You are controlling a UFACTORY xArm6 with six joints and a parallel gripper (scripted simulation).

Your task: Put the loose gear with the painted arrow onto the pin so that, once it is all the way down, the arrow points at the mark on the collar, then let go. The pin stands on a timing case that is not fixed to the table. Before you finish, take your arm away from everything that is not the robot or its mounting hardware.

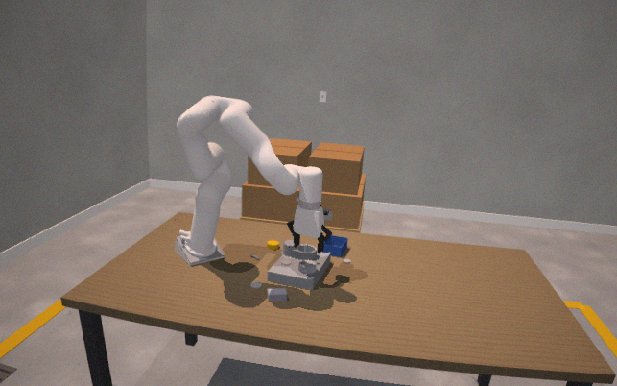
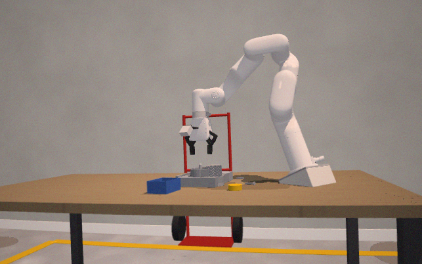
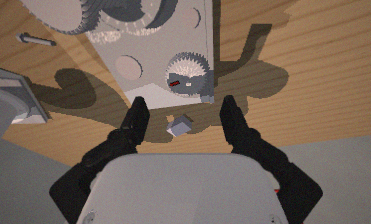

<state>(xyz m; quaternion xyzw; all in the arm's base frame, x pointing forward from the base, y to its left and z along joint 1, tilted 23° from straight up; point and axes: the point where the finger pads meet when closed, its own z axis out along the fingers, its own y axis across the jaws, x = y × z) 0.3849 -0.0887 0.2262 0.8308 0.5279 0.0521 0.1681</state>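
My hand is 8 cm above the toothed gear. Round my hand: small grey block 14 cm to the right, 12 cm below, 10 cm behind; blue bin 27 cm to the left, 12 cm below, 12 cm ahead; bolt 21 cm behind, 17 cm to the left, 13 cm below.
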